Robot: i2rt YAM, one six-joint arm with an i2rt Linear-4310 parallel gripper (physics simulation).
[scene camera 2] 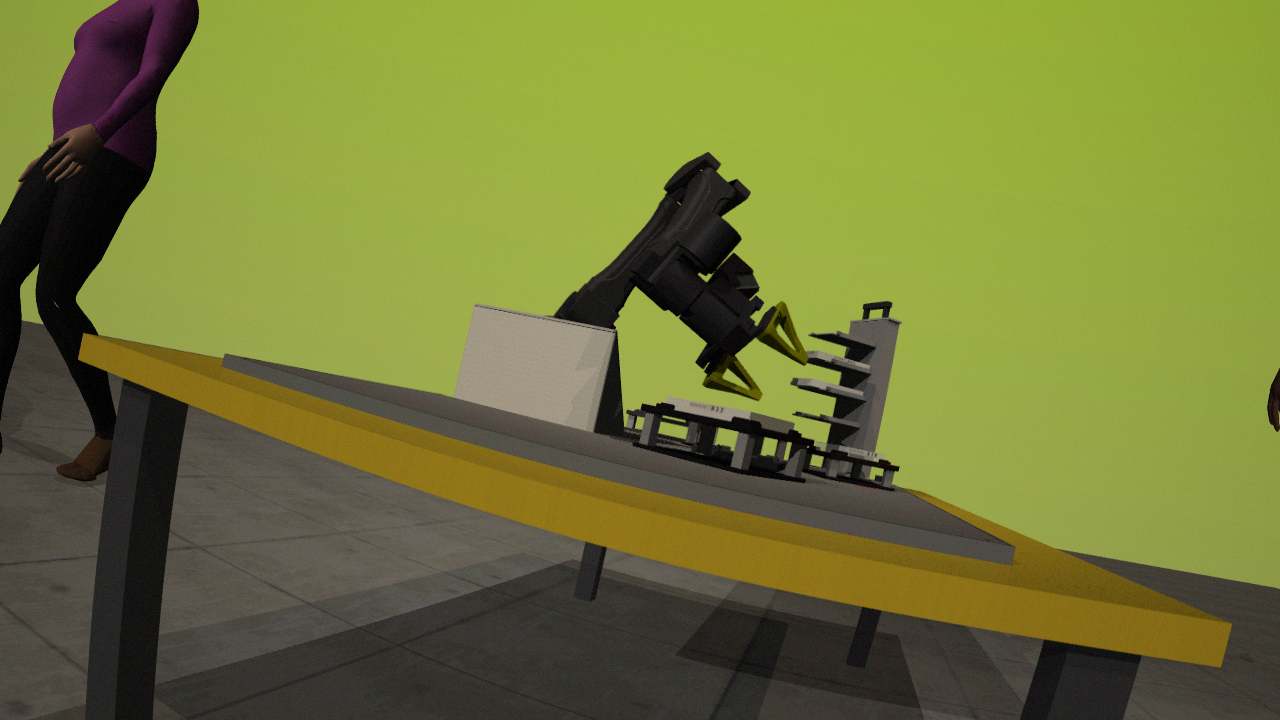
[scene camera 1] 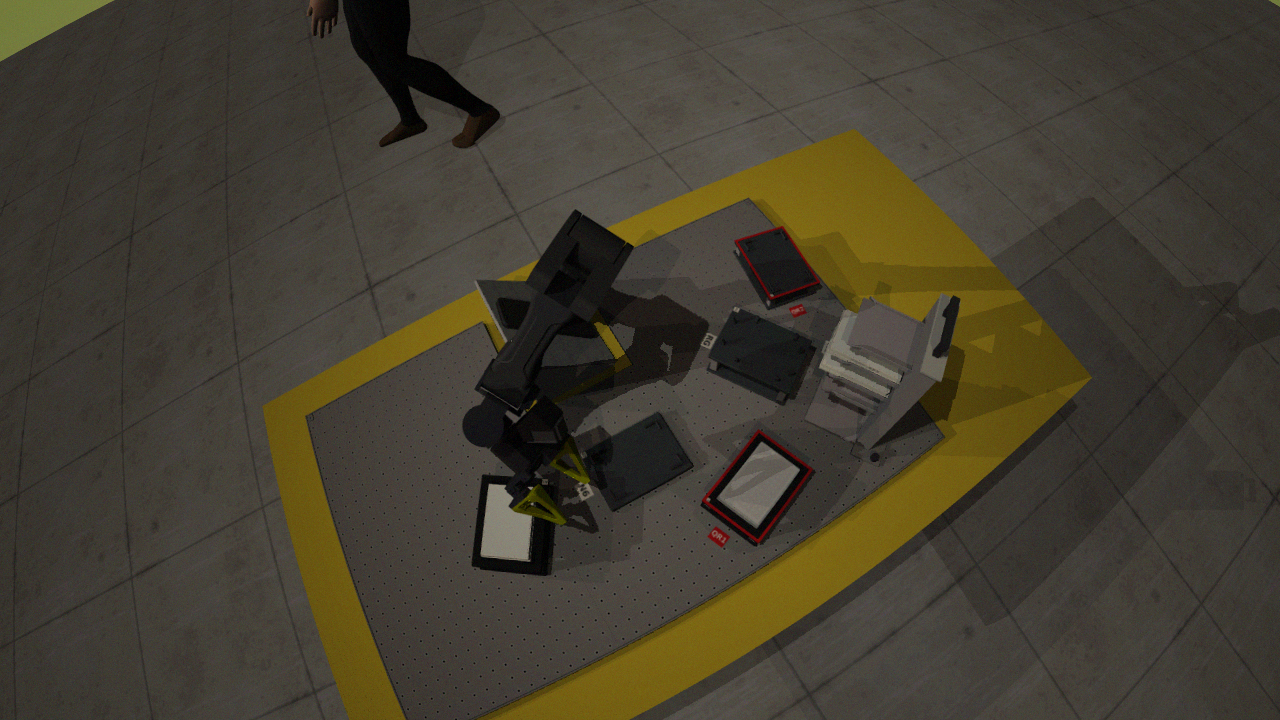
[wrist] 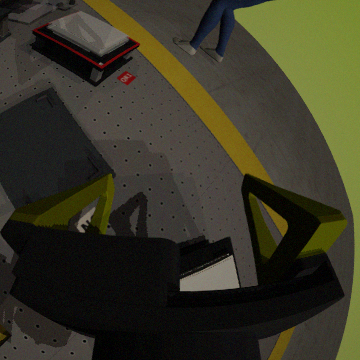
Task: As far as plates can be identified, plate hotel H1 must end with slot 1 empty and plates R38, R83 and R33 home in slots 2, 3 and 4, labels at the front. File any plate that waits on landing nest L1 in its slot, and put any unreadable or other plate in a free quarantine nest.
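Frame: origin at the arm's base, x left, y back, z up, level; millimetres.
Seen in the pictures: gripper, fingertip midpoint: [scene camera 2: 783, 380] [scene camera 1: 577, 502] [wrist: 177, 180]; arm's base, origin of the base link: [scene camera 2: 551, 371].
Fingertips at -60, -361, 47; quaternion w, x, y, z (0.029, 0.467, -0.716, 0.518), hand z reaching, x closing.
Pixels of each thing's top centre, then the offset from my fingertips to it, as dx, dy, dz. "pt": a spot on its surface instead.
- black landing nest L1, middle of its top: [scene camera 2: 729, 416] [scene camera 1: 508, 522] -124, +26, -62
- red-rimmed nest QR1, surface spot: [scene camera 1: 718, 505] [wrist: 106, 57] pt +211, -78, -78
- red-rimmed quarantine nest, middle of its top: [scene camera 2: 674, 417] [scene camera 1: 777, 259] +547, +326, -72
My gripper [scene camera 1: 575, 501] [scene camera 2: 783, 379] [wrist: 177, 180] is open and empty, its yellow fingers wide apart above the board, between the dark nest and the landing nest. A white plate [scene camera 1: 506, 522] [scene camera 2: 729, 415] [wrist: 212, 276] lies on the black landing nest L1 [scene camera 1: 542, 539]; its label shows in scene camera 2, seemingly ending in 33. Plate hotel H1 [scene camera 1: 905, 401] [scene camera 2: 881, 376] holds white plates on its two middle shelves; the top and lowest shelves look empty. Labels there are unreadable. Another white plate [scene camera 1: 759, 484] [wrist: 86, 32] lies on red-rimmed nest QR1 [scene camera 1: 718, 505] [wrist: 119, 56].
A dark, empty nest [scene camera 1: 646, 461] [wrist: 45, 145] lies between L1 and QR1. Another dark, empty nest [scene camera 1: 760, 351] stands beside the hotel. The other red-rimmed quarantine nest [scene camera 1: 776, 262] is empty, near the far edge. People stand beyond the yellow-edged table [scene camera 1: 608, 689] [scene camera 2: 572, 528].
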